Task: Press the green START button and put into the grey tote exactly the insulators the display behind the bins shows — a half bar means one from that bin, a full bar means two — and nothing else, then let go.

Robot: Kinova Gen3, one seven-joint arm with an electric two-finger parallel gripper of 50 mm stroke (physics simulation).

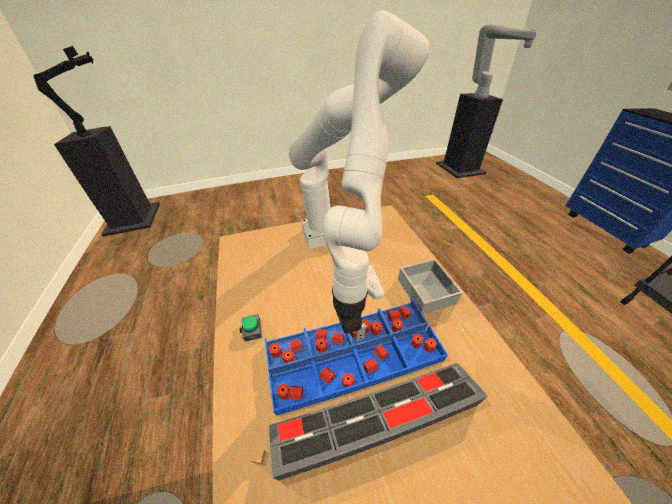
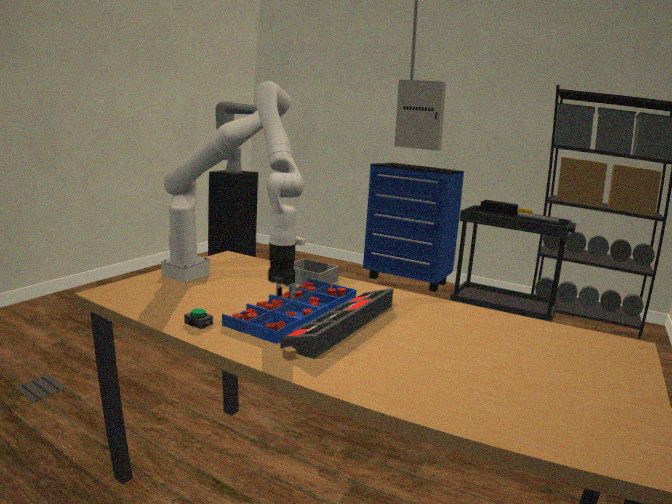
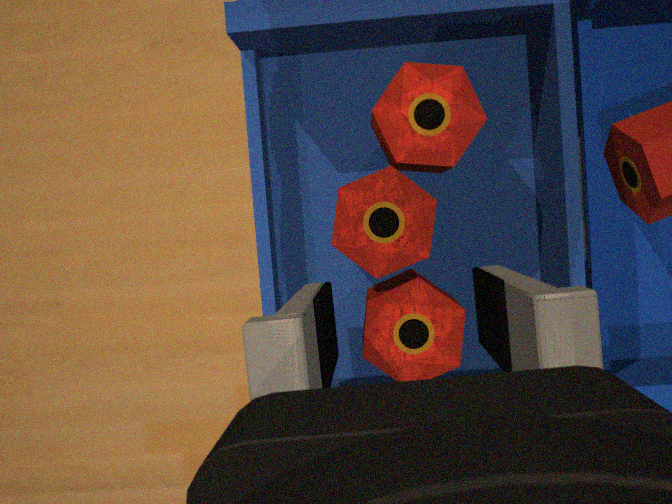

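Observation:
My gripper (image 3: 404,309) is open and lowered into a compartment of the blue bin tray (image 1: 355,355) at its row nearest the arm. Its fingers straddle one red hexagonal insulator (image 3: 413,332), with a gap on each side. Two more insulators (image 3: 383,221) lie in the same compartment. The display (image 1: 377,415) shows a half bar at the left (image 1: 290,428), a full bar (image 1: 407,412) and a half bar at the right (image 1: 431,381). The grey tote (image 1: 429,284) looks empty. The green START button (image 1: 250,324) sits left of the tray.
A small wooden block (image 1: 259,457) lies by the display's left end. The compartment walls stand close to both fingers. A blue drawer cabinet (image 2: 415,219) and a shelf unit (image 2: 607,211) stand off the table.

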